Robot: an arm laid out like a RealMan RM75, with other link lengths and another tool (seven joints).
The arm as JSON. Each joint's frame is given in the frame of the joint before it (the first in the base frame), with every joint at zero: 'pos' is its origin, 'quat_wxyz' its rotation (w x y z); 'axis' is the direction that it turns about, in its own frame. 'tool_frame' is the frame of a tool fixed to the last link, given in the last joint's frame.
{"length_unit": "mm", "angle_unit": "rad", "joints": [
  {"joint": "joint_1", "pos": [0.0, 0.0, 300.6], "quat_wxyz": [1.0, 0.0, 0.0, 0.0], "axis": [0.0, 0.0, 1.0]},
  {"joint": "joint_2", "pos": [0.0, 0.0, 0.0], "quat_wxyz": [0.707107, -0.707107, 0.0, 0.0], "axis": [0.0, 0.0, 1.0]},
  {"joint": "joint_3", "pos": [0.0, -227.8, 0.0], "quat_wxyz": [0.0, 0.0, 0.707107, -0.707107], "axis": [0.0, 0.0, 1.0]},
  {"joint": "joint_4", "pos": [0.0, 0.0, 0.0], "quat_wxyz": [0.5, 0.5, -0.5, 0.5], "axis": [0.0, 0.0, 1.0]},
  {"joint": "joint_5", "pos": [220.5, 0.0, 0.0], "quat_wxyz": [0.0, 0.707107, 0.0, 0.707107], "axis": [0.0, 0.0, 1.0]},
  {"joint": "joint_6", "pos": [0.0, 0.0, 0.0], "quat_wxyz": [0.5, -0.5, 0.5, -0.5], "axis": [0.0, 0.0, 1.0]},
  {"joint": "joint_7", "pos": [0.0, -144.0, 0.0], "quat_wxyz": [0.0, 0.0, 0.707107, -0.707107], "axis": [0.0, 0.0, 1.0]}
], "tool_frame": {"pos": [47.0, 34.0, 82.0], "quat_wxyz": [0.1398, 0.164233, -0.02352, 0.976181]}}
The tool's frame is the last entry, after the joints.
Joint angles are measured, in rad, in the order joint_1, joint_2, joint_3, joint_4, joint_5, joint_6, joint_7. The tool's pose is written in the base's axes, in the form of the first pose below.
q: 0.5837, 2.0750, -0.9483, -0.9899, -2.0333, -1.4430, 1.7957
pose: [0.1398 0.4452 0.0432], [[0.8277 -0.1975 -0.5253], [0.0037 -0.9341 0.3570], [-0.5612 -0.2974 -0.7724]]
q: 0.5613, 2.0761, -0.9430, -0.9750, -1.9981, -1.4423, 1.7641
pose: [0.1445 0.4417 0.0449], [[0.8103 -0.2080 -0.5479], [0.0084 -0.9307 0.3657], [-0.5860 -0.3009 -0.7524]]
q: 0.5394, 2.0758, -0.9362, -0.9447, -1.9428, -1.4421, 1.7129
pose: [0.1479 0.4377 0.0472], [[0.7823 -0.2153 -0.5846], [0.0235 -0.9275 0.3731], [-0.6225 -0.3056 -0.7205]]
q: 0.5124, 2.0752, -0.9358, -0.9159, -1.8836, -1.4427, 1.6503
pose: [0.1518 0.4323 0.0497], [[0.7553 -0.2143 -0.6194], [0.0485 -0.9242 0.3789], [-0.6536 -0.3162 -0.6876]]
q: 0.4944, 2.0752, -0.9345, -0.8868, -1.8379, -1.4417, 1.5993
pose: [0.1552 0.4285 0.0511], [[0.7330 -0.2166 -0.6448], [0.0675 -0.9201 0.3857], [-0.6769 -0.3262 -0.6598]]
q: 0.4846, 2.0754, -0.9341, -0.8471, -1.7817, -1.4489, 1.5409
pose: [0.1544 0.4242 0.0519], [[0.7006 -0.2135 -0.6809], [0.0919 -0.9192 0.3829], [-0.7076 -0.3308 -0.6244]]
